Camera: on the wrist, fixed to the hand. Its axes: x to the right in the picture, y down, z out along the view.
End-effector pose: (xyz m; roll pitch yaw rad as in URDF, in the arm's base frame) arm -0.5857 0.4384 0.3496 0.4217 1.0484 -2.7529
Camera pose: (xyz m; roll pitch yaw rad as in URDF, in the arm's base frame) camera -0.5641 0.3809 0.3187 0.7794 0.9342 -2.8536
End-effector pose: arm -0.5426 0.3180 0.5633 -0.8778 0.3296 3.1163
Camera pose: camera -0.5485 0.3151 0.4949 -0.4091 0.2407 -3.0728
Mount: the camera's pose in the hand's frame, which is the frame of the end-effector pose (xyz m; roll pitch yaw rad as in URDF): 0.0277 0.0503 -0.0378 0.4427 -0.1264 -0.0090
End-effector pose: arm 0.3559 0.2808 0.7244 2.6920 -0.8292 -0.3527
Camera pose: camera 0.3248 0.2615 0.7826 -3.1060 -0.7104 -0.4144
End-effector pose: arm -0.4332 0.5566 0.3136 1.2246 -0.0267 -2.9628
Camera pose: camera -0.4502 0.5001 0.3488 1.6721 -0.0609 -3.0849
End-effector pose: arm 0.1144 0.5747 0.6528 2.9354 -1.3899 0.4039
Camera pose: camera 0.0925 0.5202 0.6886 -2.8507 -1.2639 0.3474
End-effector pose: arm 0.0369 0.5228 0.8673 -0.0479 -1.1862 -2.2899
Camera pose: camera 0.0420 0.4551 0.8779 0.4050 -1.3129 -2.3012
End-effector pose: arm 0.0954 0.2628 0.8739 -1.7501 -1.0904 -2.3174
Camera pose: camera 0.0271 0.2569 0.8787 -1.5379 -1.0621 -2.0565
